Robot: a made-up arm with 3 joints. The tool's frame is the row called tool.
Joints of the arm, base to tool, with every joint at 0 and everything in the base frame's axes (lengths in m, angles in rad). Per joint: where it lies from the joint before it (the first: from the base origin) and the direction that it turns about. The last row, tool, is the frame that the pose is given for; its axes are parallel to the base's.
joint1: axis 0 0 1 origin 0 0 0.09
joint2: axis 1 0 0 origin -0.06 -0.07 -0.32
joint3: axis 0 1 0 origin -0.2 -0.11 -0.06
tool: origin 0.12 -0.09 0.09
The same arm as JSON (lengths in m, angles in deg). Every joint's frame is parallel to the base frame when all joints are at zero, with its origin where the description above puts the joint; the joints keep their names.
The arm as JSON. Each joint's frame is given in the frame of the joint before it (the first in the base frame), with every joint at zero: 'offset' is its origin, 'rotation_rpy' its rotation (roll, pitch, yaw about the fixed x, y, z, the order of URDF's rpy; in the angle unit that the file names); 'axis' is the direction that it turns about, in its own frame. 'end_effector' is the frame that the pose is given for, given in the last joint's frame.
{"length_unit": "m", "angle_unit": "deg", "chain": [
  {"id": "joint1", "offset": [0.0, 0.0, 0.09], "rotation_rpy": [0.0, 0.0, 0.0], "axis": [0.0, 0.0, 1.0]},
  {"id": "joint2", "offset": [-0.06, -0.07, -0.32], "rotation_rpy": [0.0, 0.0, 0.0], "axis": [1.0, 0.0, 0.0]},
  {"id": "joint3", "offset": [-0.2, -0.11, -0.06], "rotation_rpy": [0.0, 0.0, 0.0], "axis": [0.0, 1.0, 0.0]}
], "end_effector": {"offset": [0.12, -0.09, 0.09], "rotation_rpy": [0.0, 0.0, 0.0]}}

